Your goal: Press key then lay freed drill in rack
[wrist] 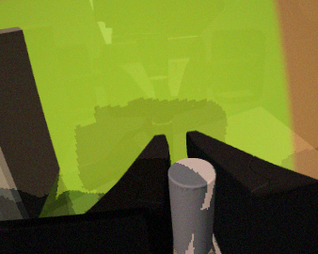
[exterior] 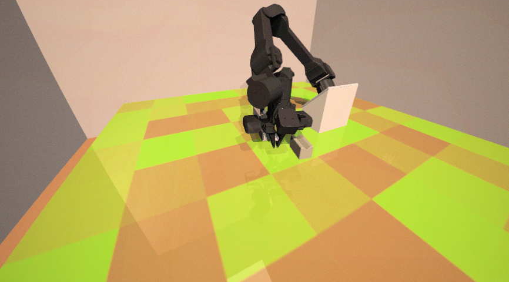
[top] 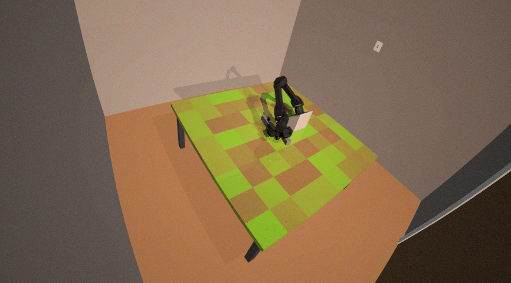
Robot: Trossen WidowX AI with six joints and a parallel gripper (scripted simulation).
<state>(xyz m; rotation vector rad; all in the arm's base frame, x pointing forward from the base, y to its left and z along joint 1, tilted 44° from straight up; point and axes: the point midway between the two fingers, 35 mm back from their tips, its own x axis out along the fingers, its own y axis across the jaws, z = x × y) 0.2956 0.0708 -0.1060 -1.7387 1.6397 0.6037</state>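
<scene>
The drill lies 5 cm to the right of my gripper tip, 3 cm above it and 1 cm behind it. Round my gripper tip: key: 18 cm to the right, 3 cm above, 2 cm behind; then grey rack: 7 cm behind, 2 cm to the left; then holder block: 15 cm to the right, 2 cm behind, 2 cm above.
</scene>
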